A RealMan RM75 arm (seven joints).
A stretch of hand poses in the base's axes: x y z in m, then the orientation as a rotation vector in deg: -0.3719, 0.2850, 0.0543, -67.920, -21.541, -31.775; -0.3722, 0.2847, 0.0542, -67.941, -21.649, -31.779; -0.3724, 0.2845, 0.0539, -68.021, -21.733, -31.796; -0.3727, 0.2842, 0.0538, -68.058, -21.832, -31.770; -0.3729, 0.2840, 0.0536, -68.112, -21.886, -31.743; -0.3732, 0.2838, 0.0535, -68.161, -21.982, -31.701; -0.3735, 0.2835, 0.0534, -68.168, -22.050, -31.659; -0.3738, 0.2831, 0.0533, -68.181, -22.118, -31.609; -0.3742, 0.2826, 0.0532, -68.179, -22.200, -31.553; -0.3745, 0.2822, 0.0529, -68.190, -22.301, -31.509; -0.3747, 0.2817, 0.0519, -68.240, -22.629, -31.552; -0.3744, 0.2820, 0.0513, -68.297, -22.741, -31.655; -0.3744, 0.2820, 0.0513, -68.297, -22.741, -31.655; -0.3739, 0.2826, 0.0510, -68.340, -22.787, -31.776; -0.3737, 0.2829, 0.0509, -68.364, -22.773, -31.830; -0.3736, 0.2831, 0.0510, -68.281, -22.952, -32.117; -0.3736, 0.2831, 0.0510, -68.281, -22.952, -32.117; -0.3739, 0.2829, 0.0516, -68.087, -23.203, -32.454; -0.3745, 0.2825, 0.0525, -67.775, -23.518, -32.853; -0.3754, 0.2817, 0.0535, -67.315, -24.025, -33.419; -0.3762, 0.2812, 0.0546, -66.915, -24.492, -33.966; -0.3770, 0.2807, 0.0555, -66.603, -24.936, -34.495; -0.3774, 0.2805, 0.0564, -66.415, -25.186, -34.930
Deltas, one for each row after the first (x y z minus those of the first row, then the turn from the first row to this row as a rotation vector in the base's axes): -0.0003, -0.0003, -0.0001, -0.052, -0.079, 0.043; -0.0005, -0.0005, -0.0004, -0.151, -0.136, 0.049; -0.0008, -0.0008, -0.0005, -0.218, -0.189, 0.106; -0.0010, -0.0010, -0.0007, -0.286, -0.205, 0.138; -0.0013, -0.0012, -0.0008, -0.364, -0.246, 0.203; -0.0016, -0.0015, -0.0009, -0.394, -0.272, 0.265; -0.0019, -0.0019, -0.0010, -0.430, -0.293, 0.333; -0.0023, -0.0024, -0.0011, -0.456, -0.324, 0.415; -0.0026, -0.0028, -0.0014, -0.500, -0.374, 0.493; -0.0028, -0.0033, -0.0024, -0.645, -0.631, 0.602; -0.0025, -0.0030, -0.0030, -0.726, -0.759, 0.562; -0.0025, -0.0030, -0.0030, -0.726, -0.759, 0.562; -0.0020, -0.0024, -0.0033, -0.773, -0.851, 0.480; -0.0018, -0.0021, -0.0034, -0.787, -0.866, 0.425; -0.0017, -0.0019, -0.0033, -0.748, -1.166, 0.312; -0.0017, -0.0019, -0.0033, -0.748, -1.166, 0.312; -0.0020, -0.0021, -0.0027, -0.625, -1.566, 0.223; -0.0026, -0.0025, -0.0018, -0.409, -2.066, 0.148; -0.0035, -0.0033, -0.0008, -0.108, -2.825, 0.073; -0.0043, -0.0038, 0.0003, 0.147, -3.534, -0.024; -0.0051, -0.0043, 0.0012, 0.325, -4.201, -0.141; -0.0055, -0.0045, 0.0021, 0.442, -4.653, -0.309
